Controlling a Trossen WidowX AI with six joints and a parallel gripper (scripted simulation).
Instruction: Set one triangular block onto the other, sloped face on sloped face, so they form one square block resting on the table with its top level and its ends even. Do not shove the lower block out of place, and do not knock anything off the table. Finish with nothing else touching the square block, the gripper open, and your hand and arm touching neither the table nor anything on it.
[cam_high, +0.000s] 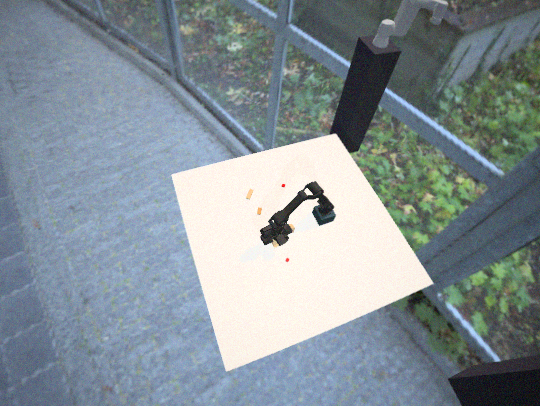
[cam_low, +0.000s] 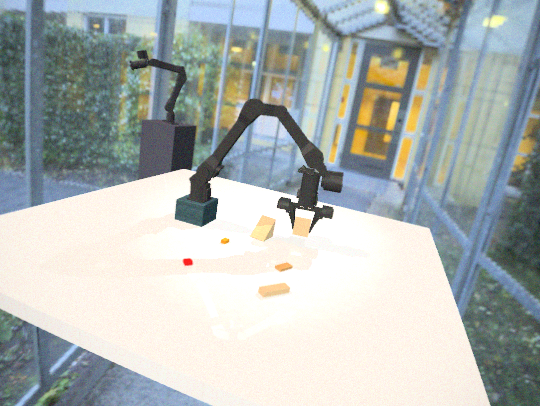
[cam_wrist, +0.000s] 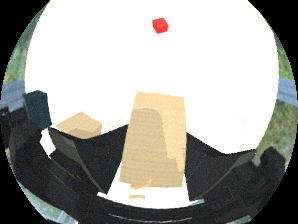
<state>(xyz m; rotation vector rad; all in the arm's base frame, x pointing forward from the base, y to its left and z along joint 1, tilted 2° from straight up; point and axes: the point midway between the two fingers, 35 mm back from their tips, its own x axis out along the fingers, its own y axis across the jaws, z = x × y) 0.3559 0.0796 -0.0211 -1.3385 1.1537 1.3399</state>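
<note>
Now: gripper tip 13 cm to the right of the red cube, 3 cm past it and 3 cm above it. The rest, counted from my gripper tip: flat tan slab: 38 cm to the right, 4 cm ahead, 3 cm below; then triangular block: 1 cm to the right, 1 cm above; then orange chip: 19 cm to the right, 19 cm behind, 3 cm below.
</note>
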